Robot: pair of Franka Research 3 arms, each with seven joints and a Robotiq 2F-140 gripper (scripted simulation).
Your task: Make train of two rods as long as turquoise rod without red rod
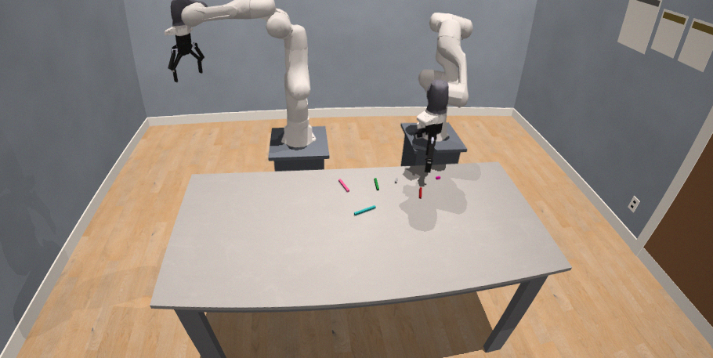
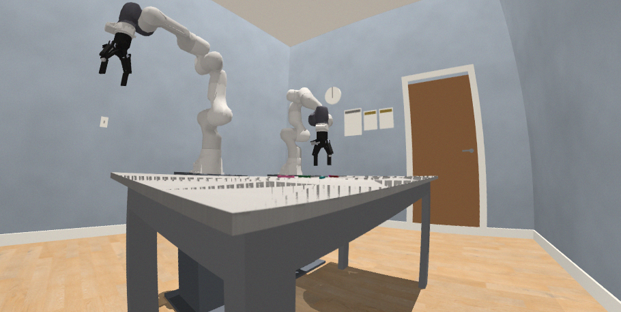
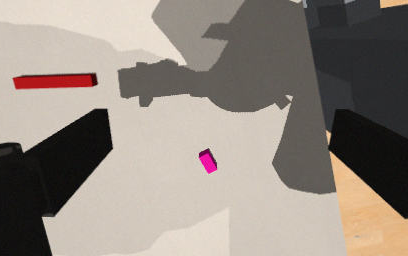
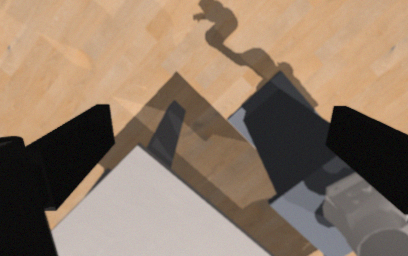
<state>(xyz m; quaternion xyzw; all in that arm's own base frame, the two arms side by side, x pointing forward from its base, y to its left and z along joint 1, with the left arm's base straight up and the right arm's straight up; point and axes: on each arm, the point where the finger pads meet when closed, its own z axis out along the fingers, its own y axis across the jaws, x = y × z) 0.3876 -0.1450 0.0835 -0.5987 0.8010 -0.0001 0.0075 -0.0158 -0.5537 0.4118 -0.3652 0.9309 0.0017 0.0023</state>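
Note:
Now: the grey rod 15 cm to the right of my left hand, 8 cm below it and 3 cm ahead of it. Also, from my left hand: magenta rod: 8 cm below, 5 cm to the left, 3 cm ahead; green rod: 25 cm to the right, 8 cm below, 4 cm ahead; red rod: 13 cm ahead, 8 cm below, 7 cm to the right.

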